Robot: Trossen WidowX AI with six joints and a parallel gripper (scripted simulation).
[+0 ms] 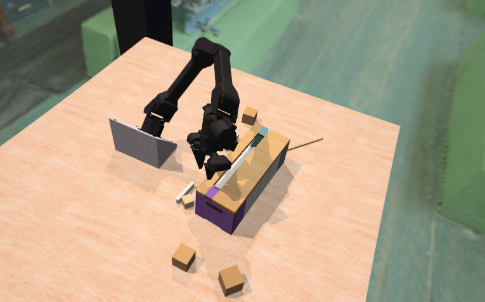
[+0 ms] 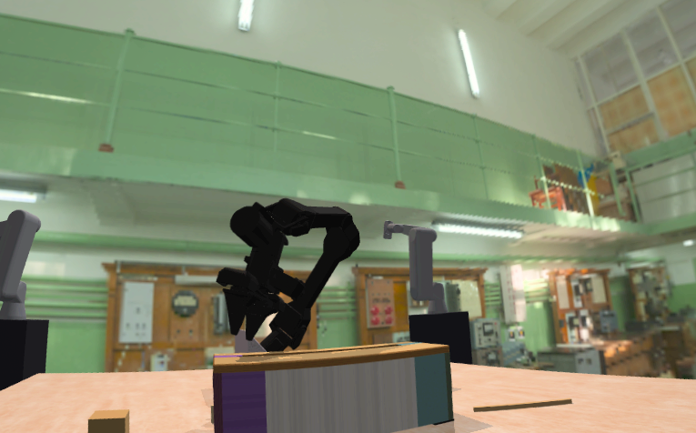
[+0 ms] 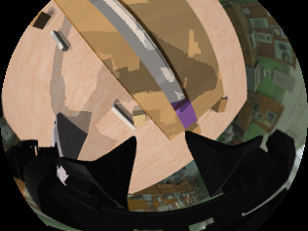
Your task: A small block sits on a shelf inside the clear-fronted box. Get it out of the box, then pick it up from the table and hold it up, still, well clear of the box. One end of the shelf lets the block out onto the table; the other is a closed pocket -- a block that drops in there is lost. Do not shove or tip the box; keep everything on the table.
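Now: the tan block 40 mm behind my gripper tip, 30 mm to the right of it and 140 mm below it. The rest, counted from my gripper tip: box: 40 mm ahead, 140 mm to the left, 90 mm below; thin stick: 190 mm ahead, 460 mm to the left, 150 mm below.
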